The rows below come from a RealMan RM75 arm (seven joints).
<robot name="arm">
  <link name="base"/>
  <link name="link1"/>
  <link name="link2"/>
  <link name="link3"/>
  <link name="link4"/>
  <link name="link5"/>
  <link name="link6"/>
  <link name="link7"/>
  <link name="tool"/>
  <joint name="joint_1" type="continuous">
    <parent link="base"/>
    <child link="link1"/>
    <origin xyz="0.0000 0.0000 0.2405" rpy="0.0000 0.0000 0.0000"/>
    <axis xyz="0 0 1"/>
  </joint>
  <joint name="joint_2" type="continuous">
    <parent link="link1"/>
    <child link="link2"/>
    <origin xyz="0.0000 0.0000 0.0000" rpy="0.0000 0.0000 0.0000"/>
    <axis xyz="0 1 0"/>
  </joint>
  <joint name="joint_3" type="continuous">
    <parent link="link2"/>
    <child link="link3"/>
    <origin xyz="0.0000 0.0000 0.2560" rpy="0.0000 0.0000 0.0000"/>
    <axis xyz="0 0 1"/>
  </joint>
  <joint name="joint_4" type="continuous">
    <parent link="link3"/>
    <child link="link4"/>
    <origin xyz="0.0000 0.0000 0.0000" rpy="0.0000 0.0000 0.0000"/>
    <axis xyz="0 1 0"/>
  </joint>
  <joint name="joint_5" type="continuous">
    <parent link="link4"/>
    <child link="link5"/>
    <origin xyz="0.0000 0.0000 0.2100" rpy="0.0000 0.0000 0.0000"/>
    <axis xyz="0 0 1"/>
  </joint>
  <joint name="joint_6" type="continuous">
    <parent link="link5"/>
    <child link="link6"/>
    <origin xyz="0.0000 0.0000 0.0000" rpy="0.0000 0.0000 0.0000"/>
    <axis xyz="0 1 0"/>
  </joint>
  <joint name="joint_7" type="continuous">
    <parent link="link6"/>
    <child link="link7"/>
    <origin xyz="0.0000 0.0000 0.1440" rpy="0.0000 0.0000 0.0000"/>
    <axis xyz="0 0 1"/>
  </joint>
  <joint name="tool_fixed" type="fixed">
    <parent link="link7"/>
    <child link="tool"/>
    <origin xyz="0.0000 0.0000 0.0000" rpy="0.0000 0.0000 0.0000"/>
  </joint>
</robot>
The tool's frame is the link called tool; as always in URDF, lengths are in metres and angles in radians. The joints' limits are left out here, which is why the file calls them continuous.
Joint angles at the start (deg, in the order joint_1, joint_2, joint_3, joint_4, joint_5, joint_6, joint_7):
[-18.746 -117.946 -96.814 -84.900 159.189 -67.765 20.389]
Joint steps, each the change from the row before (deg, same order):
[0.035 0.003 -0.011 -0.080 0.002 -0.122 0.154]
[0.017 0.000 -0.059 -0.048 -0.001 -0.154 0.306]
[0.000 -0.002 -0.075 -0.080 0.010 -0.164 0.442]
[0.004 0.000 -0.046 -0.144 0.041 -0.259 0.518]
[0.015 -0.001 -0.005 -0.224 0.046 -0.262 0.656]
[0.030 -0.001 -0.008 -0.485 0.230 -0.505 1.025]
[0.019 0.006 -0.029 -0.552 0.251 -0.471 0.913]
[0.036 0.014 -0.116 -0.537 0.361 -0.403 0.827]
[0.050 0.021 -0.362 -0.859 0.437 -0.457 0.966]
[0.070 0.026 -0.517 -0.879 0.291 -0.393 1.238]
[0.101 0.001 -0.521 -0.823 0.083 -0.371 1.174]
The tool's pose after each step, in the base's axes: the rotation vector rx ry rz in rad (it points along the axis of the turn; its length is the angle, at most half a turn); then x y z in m. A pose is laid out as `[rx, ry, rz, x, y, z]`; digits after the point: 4 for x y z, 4 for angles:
[-2.1056, -1.0134, 0.3239, -0.2477, 0.3543, 0.0364]
[-2.1085, -1.0100, 0.3278, -0.2479, 0.3540, 0.0366]
[-2.1127, -1.0034, 0.3324, -0.2479, 0.3539, 0.0370]
[-2.1182, -0.9950, 0.3392, -0.2477, 0.3535, 0.0373]
[-2.1255, -0.9826, 0.3467, -0.2472, 0.3532, 0.0377]
[-2.1355, -0.9607, 0.3607, -0.2462, 0.3526, 0.0388]
[-2.1435, -0.9391, 0.3726, -0.2449, 0.3523, 0.0402]
[-2.1473, -0.9189, 0.3842, -0.2442, 0.3521, 0.0422]
[-2.1474, -0.8943, 0.3932, -0.2428, 0.3523, 0.0461]
[-2.1482, -0.8671, 0.4001, -0.2414, 0.3526, 0.0505]
[-2.1502, -0.8441, 0.4036, -0.2401, 0.3526, 0.0543]

